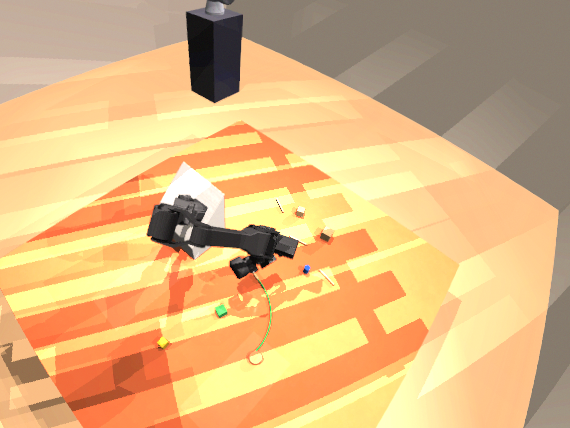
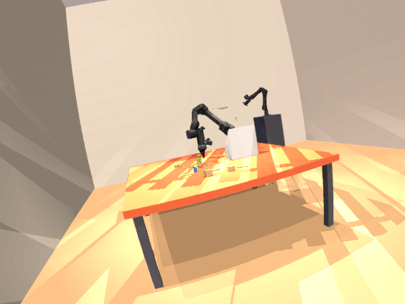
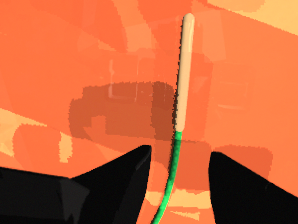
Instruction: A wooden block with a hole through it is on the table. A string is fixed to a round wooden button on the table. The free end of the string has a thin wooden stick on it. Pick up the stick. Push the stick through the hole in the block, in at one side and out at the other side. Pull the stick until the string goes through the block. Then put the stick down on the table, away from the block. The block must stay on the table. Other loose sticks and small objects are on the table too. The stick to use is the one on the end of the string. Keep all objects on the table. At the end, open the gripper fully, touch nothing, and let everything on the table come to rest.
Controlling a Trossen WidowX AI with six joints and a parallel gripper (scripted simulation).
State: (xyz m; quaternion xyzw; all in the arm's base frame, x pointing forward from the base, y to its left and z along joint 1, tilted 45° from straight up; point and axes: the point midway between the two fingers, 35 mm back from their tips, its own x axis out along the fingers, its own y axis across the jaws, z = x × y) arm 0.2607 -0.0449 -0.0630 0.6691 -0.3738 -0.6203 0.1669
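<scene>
Right now the thin wooden stick is 1 cm behind my gripper tip and 6 cm below it. From my gripper tip the other things lie so: blue piece: 12 cm ahead, 14 cm to the left, 5 cm below; then green block: 17 cm to the right, 5 cm below; then round wooden button: 17 cm ahead, 21 cm to the right, 5 cm below.
</scene>
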